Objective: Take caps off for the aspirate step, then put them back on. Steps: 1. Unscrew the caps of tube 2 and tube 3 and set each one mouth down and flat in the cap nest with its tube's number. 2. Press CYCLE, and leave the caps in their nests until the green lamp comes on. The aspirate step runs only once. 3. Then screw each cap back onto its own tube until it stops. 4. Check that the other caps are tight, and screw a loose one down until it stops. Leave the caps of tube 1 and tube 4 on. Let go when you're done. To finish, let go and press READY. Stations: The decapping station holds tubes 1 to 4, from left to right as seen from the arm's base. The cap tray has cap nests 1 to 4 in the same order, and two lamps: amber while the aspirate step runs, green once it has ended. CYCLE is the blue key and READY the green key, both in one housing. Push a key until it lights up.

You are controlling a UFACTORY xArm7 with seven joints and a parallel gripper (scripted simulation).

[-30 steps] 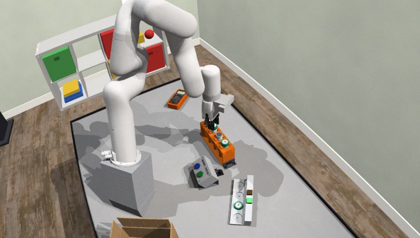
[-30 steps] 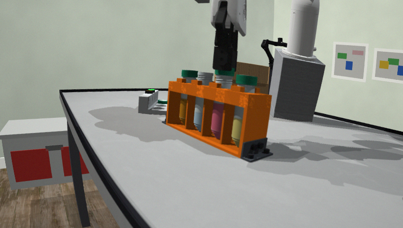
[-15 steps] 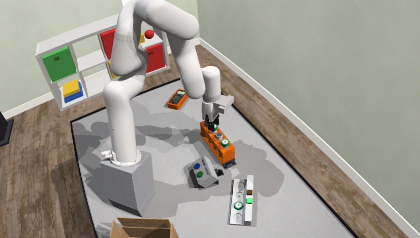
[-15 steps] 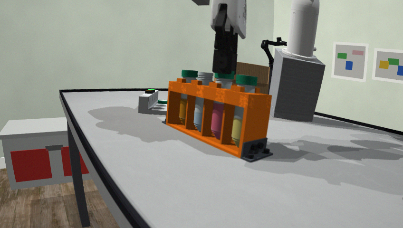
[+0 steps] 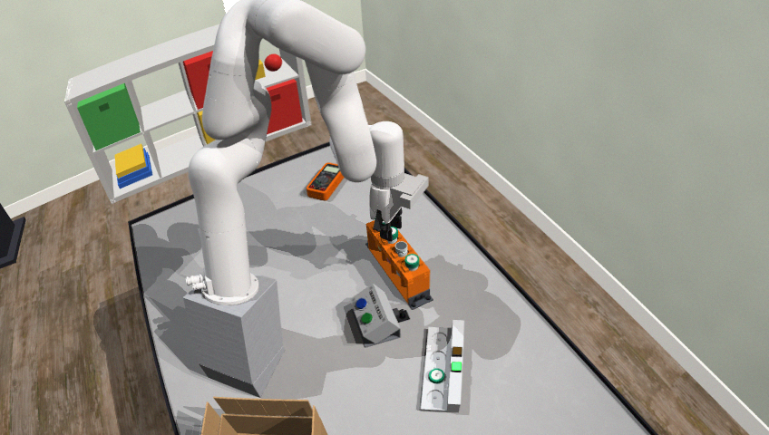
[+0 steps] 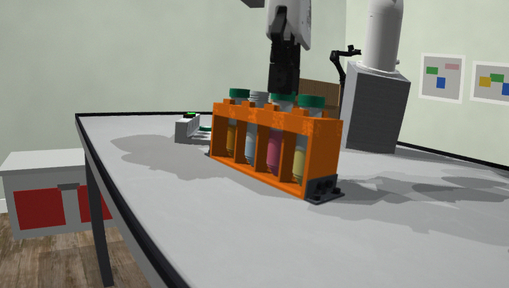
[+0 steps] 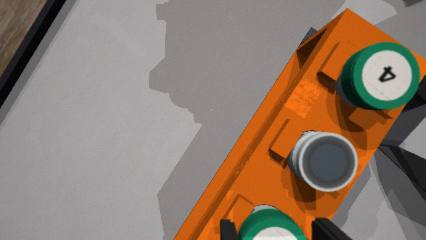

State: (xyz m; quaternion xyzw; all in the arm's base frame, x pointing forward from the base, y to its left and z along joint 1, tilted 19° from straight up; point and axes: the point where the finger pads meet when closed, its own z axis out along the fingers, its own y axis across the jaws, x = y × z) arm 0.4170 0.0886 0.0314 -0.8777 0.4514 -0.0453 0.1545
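My hand is 2 cm above the cap 2. Also, from my hand: cap 4 (10 cm to the right, 2 cm below, 1 cm ahead); tube 3 threaded neck (5 cm to the right, 2 cm below); cap 1 (5 cm to the left, 2 cm below).
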